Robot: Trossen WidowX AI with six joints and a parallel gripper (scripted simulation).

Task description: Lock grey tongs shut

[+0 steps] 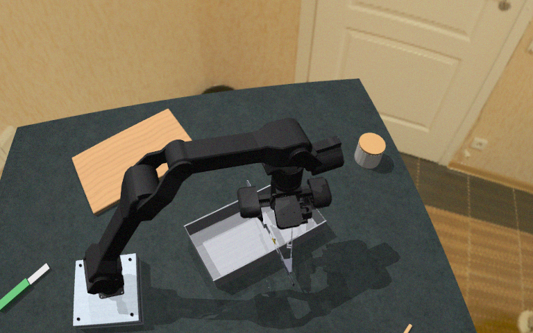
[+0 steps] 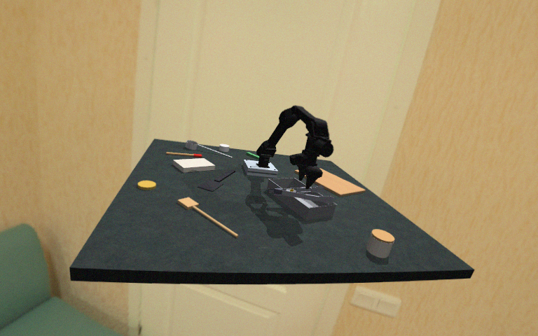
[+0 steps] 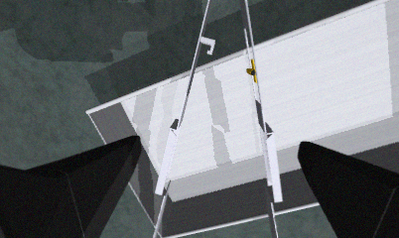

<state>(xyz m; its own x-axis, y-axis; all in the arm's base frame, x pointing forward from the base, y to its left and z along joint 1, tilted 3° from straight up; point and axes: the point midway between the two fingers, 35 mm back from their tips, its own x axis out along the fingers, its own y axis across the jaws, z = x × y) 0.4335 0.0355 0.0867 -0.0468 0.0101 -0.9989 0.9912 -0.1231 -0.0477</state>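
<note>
My gripper tip is now 40 mm above the yellow lock piece, 30 mm to the left of it and 30 mm past it. Also, from my gripper tip: wooden board (360 mm to the left, 340 mm behind, 100 mm below); grey roasting tin (80 mm below, 60 mm behind, 30 mm to the left); white block (430 mm behind, 410 mm to the right, 100 mm below).
</note>
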